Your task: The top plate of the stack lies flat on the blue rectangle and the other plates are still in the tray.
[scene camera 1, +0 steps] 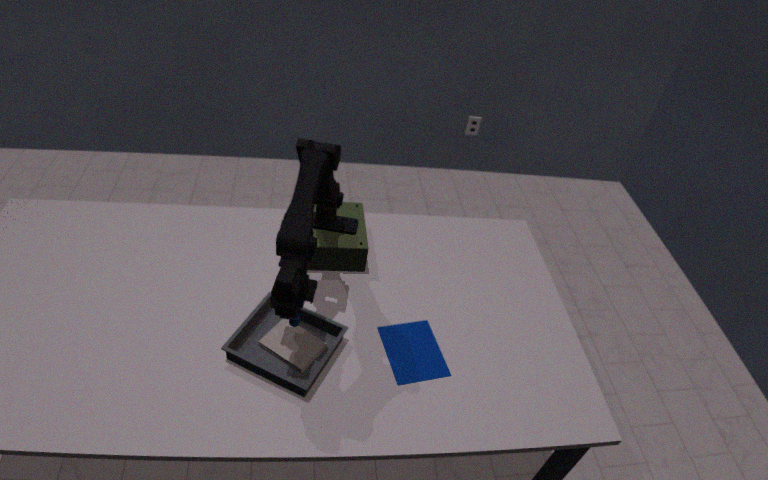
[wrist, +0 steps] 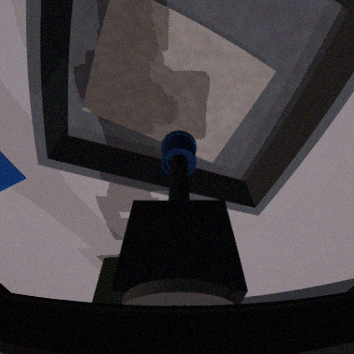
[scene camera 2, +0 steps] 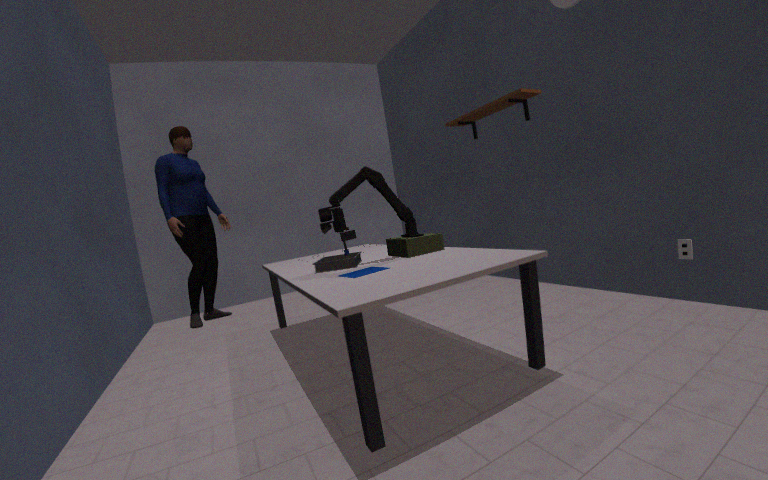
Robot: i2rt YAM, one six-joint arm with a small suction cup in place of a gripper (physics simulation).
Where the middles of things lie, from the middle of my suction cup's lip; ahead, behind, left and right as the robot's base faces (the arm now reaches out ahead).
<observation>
Right now my suction cup is 50 mm short of the tray point(scene camera 1: 242, 348), 10 mm to the left of it and 40 mm above it. Round my suction cup: blue rectangle point(scene camera 1: 412, 350) 20 mm behind, 330 mm to the left, 70 mm below.
</observation>
